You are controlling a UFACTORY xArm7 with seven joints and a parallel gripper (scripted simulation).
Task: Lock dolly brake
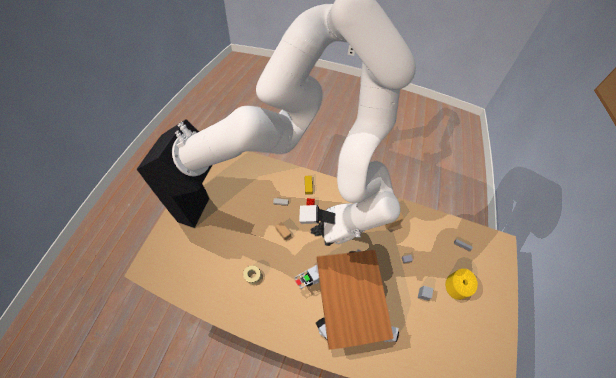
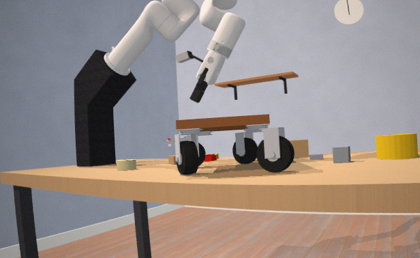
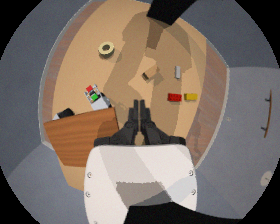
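My hand is 14 cm above the brake pedal, 12 cm to the left of it and 4 cm short of it. The rest, counted from my hand: brown box: 31 cm to the left, 20 cm below, 17 cm ahead; tan block: 21 cm below, 15 cm behind; red brick: 21 cm below, 16 cm to the left, 13 cm behind.
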